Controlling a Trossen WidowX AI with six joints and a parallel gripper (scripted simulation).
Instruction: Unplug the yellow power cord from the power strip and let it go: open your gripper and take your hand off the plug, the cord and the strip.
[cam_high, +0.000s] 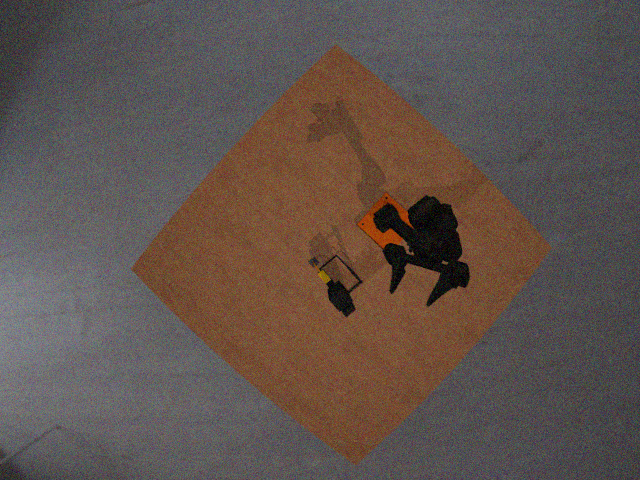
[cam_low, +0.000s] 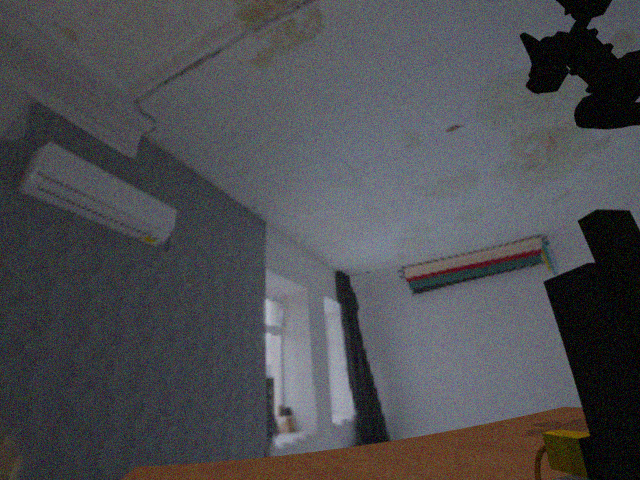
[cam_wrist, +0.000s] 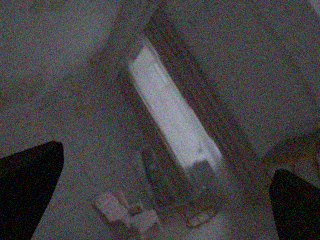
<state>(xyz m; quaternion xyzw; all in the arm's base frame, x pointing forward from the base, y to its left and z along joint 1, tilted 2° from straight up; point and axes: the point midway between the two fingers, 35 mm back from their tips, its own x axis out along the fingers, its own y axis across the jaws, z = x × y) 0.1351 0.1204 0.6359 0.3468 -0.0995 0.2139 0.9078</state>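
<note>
My gripper tip is now 13 cm short of the yellow plug, 7 cm to the left of it and 59 cm above it.
</note>
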